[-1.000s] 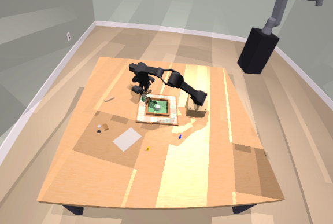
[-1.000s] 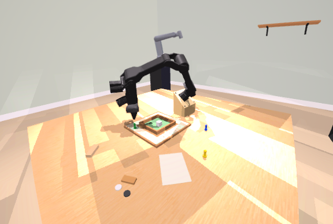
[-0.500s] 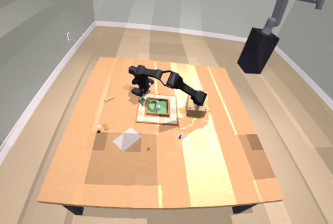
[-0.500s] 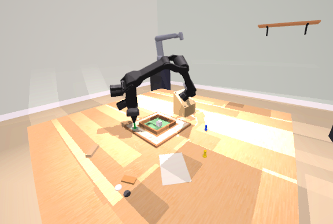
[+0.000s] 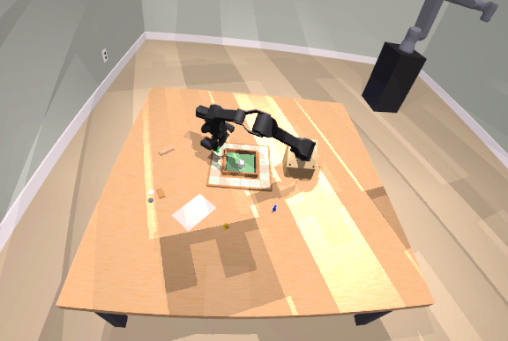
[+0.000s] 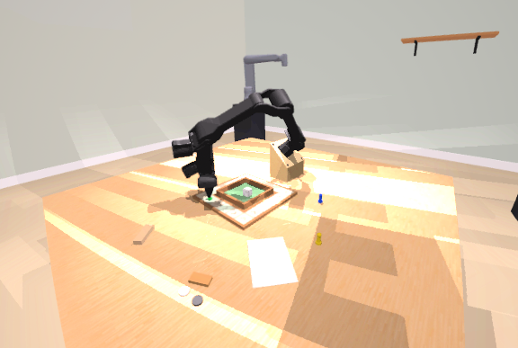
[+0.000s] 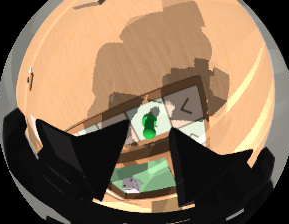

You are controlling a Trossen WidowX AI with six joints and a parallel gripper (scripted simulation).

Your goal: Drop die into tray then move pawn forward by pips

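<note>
Right now my gripper tip is 10 mm above the green pawn. From my gripper tip the other things lie so: dice tray: 110 mm behind, 80 mm to the left, 30 mm below; then grey die: 110 mm behind, 90 mm to the left, 10 mm below; then brown tile: 240 mm to the left, 240 mm ahead, 30 mm below.
</note>
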